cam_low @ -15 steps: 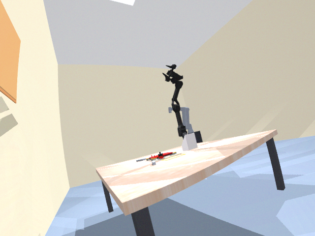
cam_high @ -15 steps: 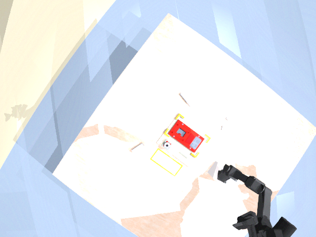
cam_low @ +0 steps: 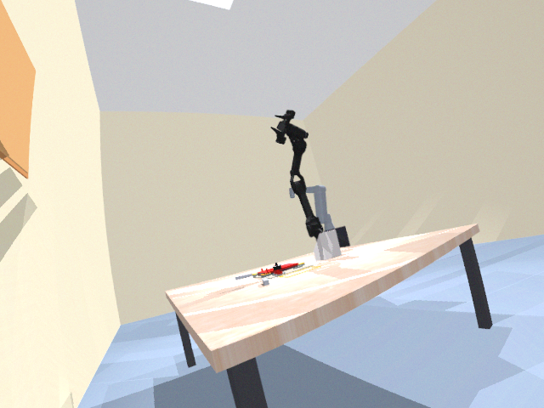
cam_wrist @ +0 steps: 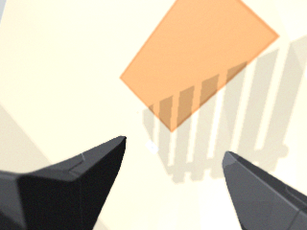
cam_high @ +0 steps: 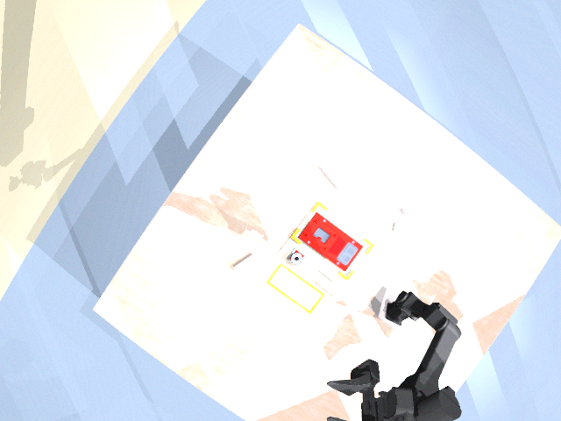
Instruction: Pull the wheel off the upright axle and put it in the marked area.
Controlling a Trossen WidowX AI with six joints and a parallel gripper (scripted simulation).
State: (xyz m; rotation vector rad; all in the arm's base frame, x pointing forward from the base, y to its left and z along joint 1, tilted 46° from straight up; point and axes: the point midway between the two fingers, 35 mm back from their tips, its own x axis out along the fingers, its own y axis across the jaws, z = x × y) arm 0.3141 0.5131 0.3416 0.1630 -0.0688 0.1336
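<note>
The wheel is 90 mm ahead of my gripper tip, 120 mm to the right of it and 730 mm below it. Also, from my gripper tip: black axle (90 mm ahead, 120 mm to the right, 730 mm below).
</note>
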